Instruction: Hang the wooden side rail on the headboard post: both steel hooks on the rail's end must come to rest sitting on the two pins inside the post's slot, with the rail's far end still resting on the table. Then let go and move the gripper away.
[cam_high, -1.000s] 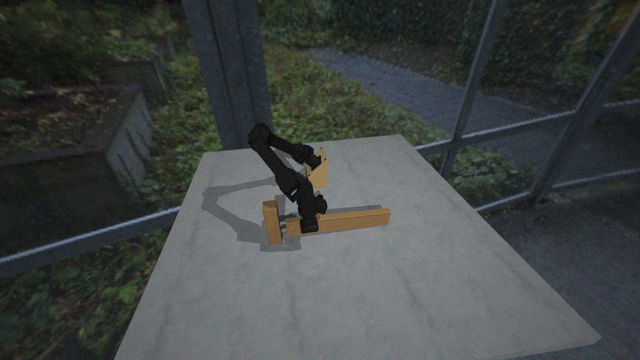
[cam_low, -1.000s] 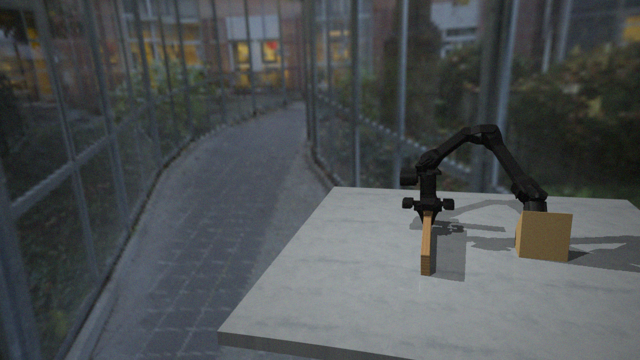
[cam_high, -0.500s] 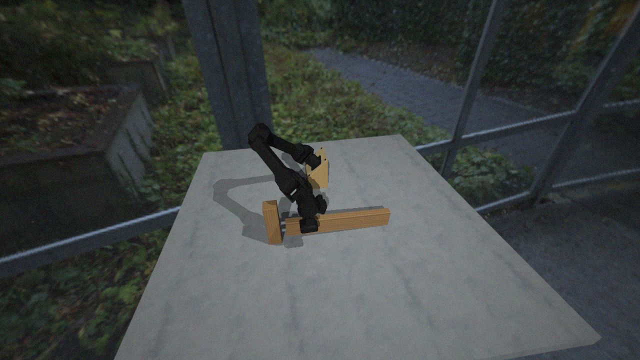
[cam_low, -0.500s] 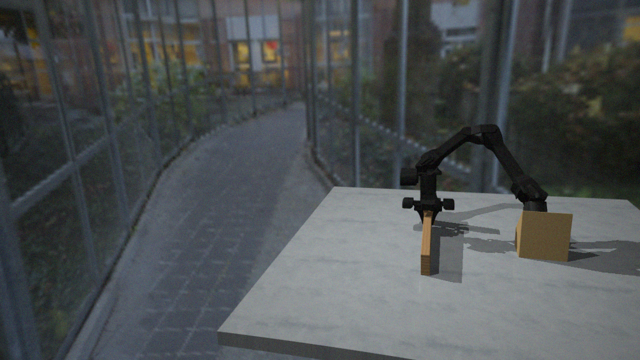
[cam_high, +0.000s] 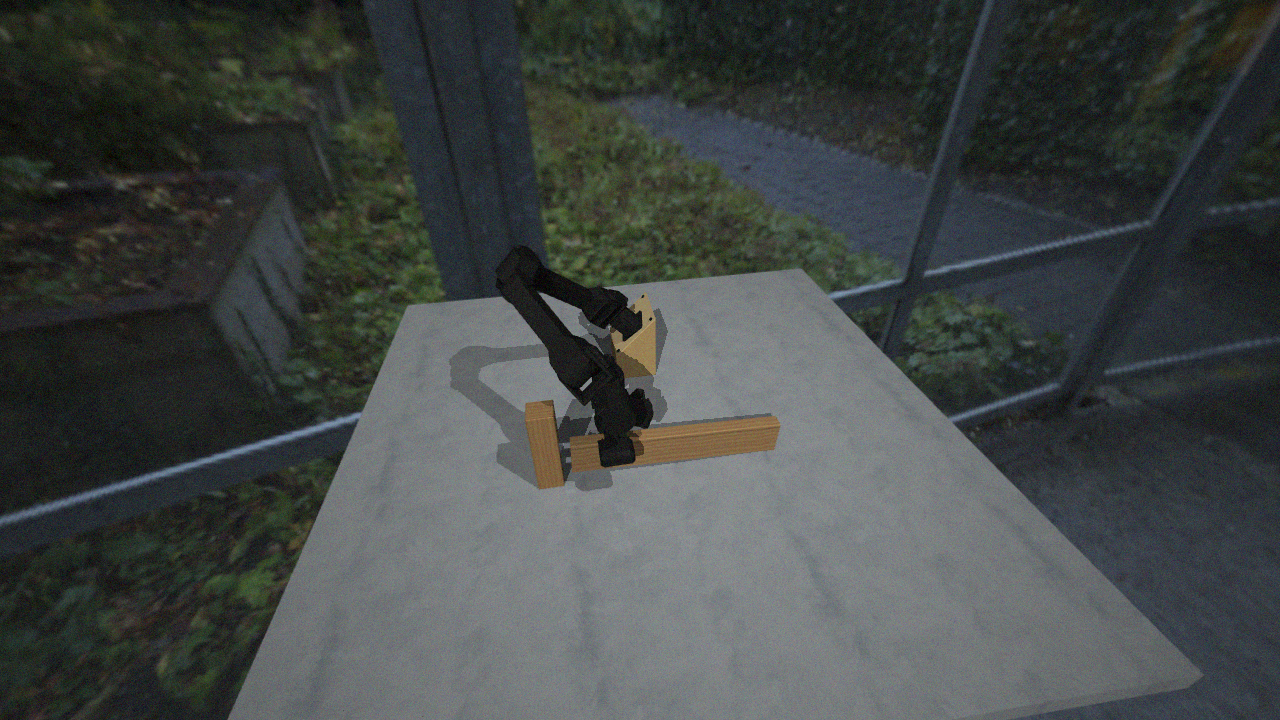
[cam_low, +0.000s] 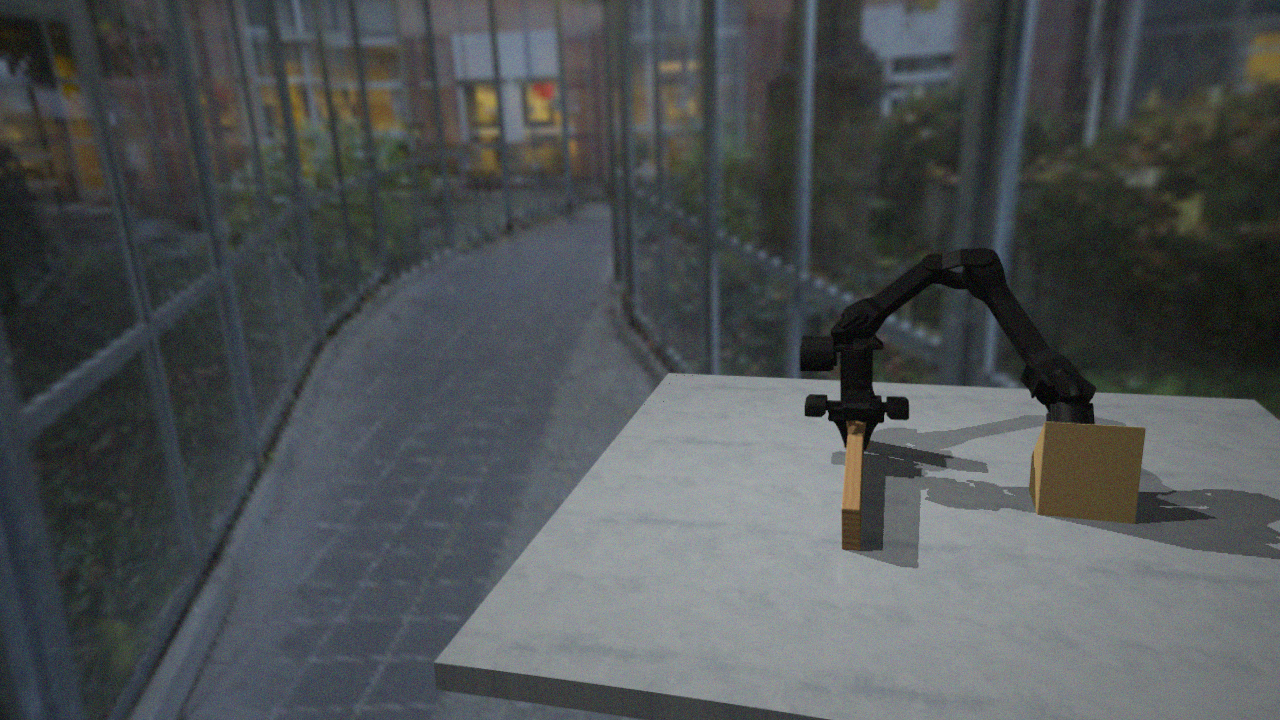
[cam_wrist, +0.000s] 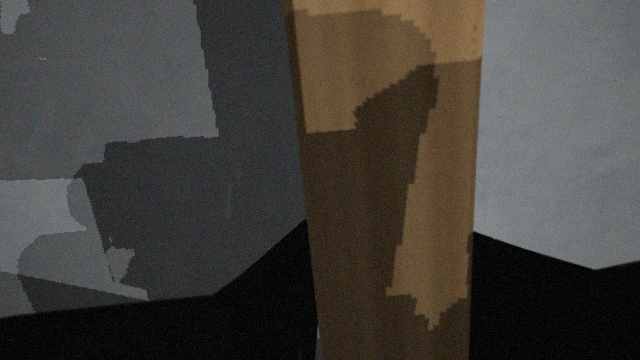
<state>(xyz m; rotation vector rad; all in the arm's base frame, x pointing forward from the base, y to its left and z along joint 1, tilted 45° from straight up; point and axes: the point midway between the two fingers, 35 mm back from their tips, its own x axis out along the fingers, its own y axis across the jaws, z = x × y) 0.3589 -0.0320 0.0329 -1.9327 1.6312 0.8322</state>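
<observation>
Now: the wooden headboard post 120 mm to the right of my gripper tip, 40 mm above it and 20 mm ahead of it.
</observation>
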